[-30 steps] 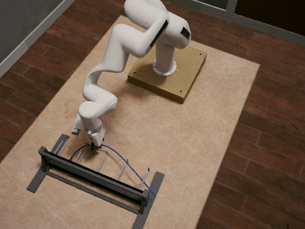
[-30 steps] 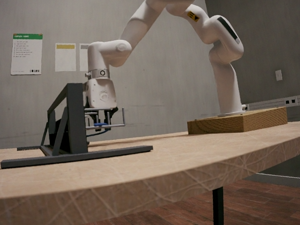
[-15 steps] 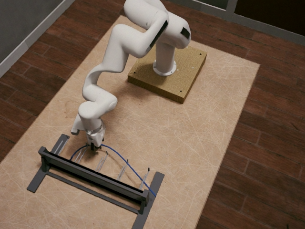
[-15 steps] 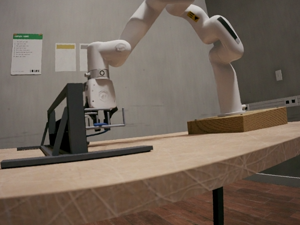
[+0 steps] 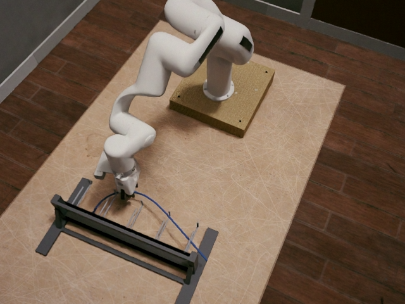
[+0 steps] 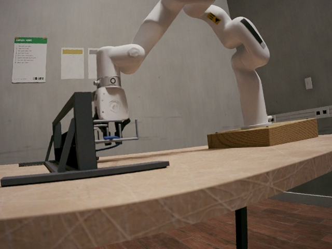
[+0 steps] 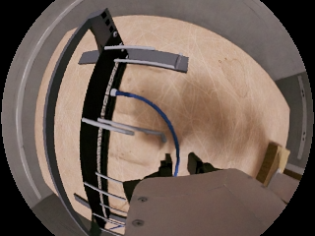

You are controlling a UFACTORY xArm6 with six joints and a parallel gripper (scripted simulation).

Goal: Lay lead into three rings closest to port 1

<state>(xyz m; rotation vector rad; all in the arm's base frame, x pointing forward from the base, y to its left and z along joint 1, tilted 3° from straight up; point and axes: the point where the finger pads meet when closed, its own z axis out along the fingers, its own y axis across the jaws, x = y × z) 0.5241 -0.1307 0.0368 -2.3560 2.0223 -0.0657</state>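
Now: the dark grey rack 15 cm ahead of my hand and 5 cm to the left of it.
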